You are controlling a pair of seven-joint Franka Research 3 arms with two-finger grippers.
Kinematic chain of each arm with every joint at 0, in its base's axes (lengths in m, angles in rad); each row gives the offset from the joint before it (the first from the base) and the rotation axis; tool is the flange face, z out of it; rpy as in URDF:
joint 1: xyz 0 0 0.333 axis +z
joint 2: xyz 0 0 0 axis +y
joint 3: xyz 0 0 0.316 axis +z
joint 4: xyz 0.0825 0 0 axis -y
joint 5: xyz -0.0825 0 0.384 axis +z
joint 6: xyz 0 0 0 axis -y
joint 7: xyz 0.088 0 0 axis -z
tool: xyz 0 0 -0.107 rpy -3.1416 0 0
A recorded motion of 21 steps. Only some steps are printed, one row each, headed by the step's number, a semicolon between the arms.
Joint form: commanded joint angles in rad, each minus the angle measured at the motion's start. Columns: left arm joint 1, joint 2, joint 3, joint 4, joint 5, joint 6, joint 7; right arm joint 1, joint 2, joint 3, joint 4, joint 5, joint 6, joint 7.
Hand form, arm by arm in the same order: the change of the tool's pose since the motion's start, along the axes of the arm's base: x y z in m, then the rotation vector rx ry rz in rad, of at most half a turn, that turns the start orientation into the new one. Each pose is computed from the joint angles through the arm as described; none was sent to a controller.
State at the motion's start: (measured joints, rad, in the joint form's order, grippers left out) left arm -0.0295 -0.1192 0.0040 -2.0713 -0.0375 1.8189 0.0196; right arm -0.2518 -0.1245 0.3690 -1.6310 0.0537 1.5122 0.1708
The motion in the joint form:
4: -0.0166 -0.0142 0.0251 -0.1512 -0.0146 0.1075 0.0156; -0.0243 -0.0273 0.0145 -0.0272 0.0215 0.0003 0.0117
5: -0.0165 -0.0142 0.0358 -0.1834 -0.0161 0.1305 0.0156; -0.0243 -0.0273 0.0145 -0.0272 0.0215 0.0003 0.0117
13: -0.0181 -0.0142 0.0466 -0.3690 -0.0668 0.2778 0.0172; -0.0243 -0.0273 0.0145 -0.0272 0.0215 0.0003 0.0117
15: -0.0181 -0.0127 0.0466 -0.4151 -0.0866 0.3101 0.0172; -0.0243 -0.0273 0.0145 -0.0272 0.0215 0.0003 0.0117
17: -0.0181 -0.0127 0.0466 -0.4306 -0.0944 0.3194 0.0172; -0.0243 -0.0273 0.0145 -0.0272 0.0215 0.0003 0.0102
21: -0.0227 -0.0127 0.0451 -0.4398 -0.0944 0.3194 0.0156; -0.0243 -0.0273 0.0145 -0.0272 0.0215 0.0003 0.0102
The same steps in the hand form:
4: -0.0206 0.0042 -0.0537 -0.0161 0.0293 0.0035; -0.0077 -0.0004 -0.0003 0.0093 0.0034 -0.0218
5: -0.0257 0.0096 -0.0664 -0.0183 0.0386 0.0160; -0.0077 -0.0004 -0.0003 0.0093 0.0034 -0.0218
13: -0.0606 0.0120 -0.1349 -0.0540 0.0774 0.0626; -0.0077 -0.0004 -0.0003 0.0093 0.0034 -0.0218
15: -0.0717 0.0114 -0.1519 -0.0659 0.0929 0.0788; -0.0077 -0.0004 -0.0003 0.0093 0.0034 -0.0218
17: -0.0758 0.0112 -0.1573 -0.0706 0.0992 0.0851; -0.0077 -0.0004 -0.0003 0.0093 0.0034 -0.0203
21: -0.0790 0.0086 -0.1609 -0.0694 0.1087 0.0809; -0.0077 -0.0004 -0.0003 0.0093 0.0034 -0.0203

